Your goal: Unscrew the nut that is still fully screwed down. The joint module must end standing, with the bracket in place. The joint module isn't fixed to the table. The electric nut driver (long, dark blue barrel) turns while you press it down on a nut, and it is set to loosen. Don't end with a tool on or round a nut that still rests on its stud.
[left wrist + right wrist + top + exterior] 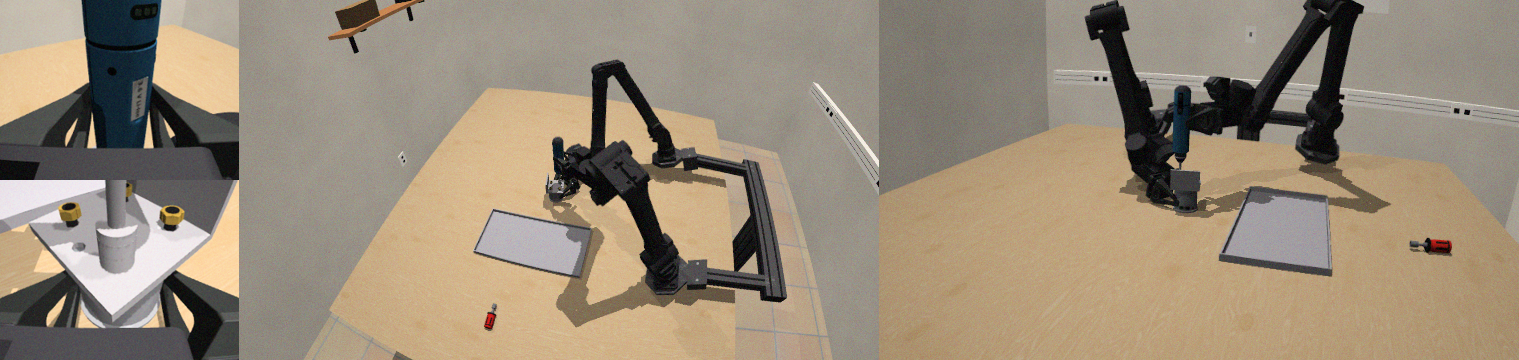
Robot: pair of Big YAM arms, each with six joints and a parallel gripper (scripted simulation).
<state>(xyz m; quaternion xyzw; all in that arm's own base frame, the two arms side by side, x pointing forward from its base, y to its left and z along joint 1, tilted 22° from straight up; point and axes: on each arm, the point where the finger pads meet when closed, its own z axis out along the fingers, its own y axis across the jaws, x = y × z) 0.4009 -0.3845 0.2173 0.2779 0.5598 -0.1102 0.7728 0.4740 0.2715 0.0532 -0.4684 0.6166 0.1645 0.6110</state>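
Right now the grey bracket is 5 cm above my right hand. Also, from my right hand: shallow grey tray 25 cm to the left, 4 cm ahead, 2 cm below; small red-handled screwdriver 59 cm to the left, 9 cm ahead, 1 cm below.
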